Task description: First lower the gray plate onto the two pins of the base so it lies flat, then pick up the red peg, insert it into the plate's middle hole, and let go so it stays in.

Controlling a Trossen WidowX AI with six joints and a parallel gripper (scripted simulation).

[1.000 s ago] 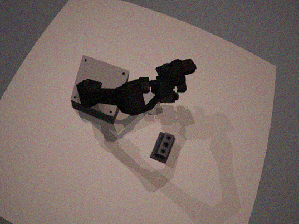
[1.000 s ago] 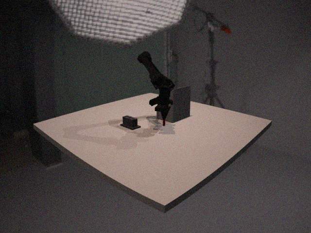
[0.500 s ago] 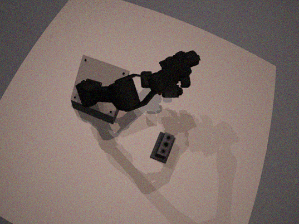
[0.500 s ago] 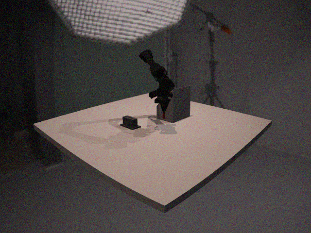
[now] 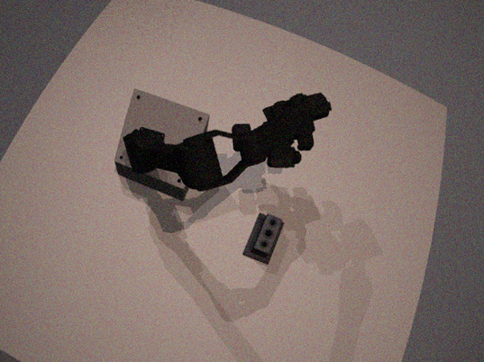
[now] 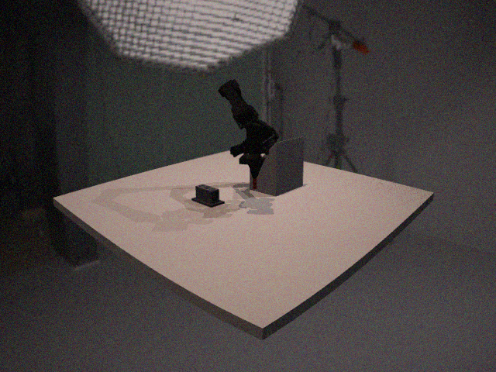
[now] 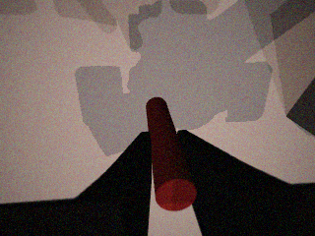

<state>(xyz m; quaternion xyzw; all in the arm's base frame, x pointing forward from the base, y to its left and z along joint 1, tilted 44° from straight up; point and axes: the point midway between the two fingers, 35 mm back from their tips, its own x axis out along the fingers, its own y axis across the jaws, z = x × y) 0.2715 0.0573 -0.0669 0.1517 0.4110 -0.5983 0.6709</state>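
The gray plate lies 70 mm ahead of my gripper tip, 180 mm to the right of it and 70 mm below it. The rest, counted from my gripper tip: dark pin base (70 mm ahead, 180 mm to the right, 110 mm below); red peg (right at my gripper tip).
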